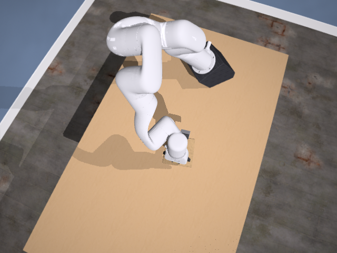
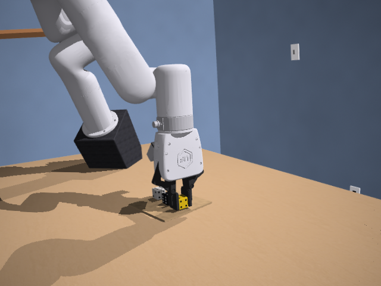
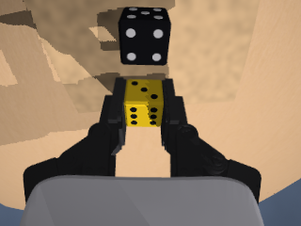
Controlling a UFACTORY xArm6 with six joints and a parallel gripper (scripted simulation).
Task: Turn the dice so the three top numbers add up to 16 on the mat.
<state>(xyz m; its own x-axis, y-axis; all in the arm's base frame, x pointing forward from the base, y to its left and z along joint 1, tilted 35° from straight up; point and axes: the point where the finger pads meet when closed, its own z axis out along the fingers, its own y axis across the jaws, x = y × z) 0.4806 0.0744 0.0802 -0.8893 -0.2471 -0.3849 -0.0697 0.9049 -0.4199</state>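
The yellow die lies 1 cm below my hand. From my hand the other things lie so: tan mat 5 cm behind, 3 cm below; then black die 5 cm behind, 1 cm below; then white die 10 cm behind, 1 cm to the right, 1 cm below.
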